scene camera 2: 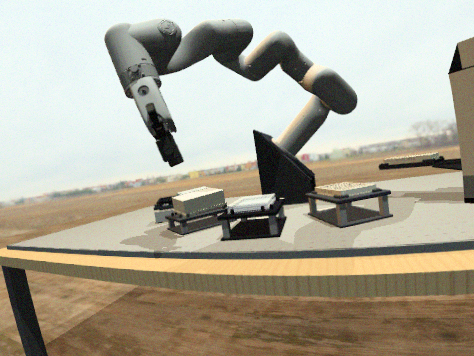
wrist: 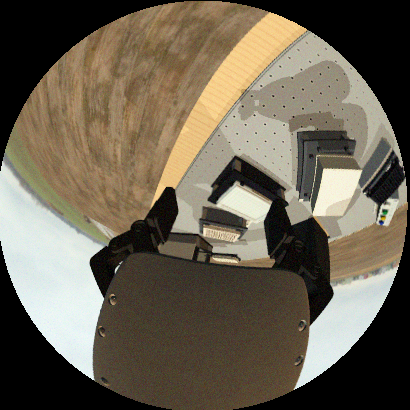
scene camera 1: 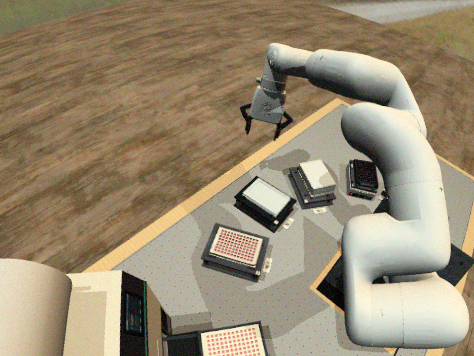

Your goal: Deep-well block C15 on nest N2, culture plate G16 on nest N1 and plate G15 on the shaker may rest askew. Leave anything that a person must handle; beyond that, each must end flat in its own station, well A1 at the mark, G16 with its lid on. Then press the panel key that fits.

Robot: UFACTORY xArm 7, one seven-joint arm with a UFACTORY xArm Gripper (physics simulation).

Scene:
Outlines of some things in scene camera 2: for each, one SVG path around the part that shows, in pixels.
My gripper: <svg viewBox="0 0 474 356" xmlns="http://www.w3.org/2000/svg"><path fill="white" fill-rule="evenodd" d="M142 77L131 82L125 88L125 95L127 98L134 99L148 131L156 140L155 143L163 161L168 162L170 167L174 167L183 163L184 159L173 135L171 135L172 132L176 133L177 129L159 90L162 82L156 76Z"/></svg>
A cream plate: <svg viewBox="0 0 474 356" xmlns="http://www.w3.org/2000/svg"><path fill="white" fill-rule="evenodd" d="M224 190L206 188L172 197L173 211L187 217L187 213L191 216L226 205Z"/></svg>

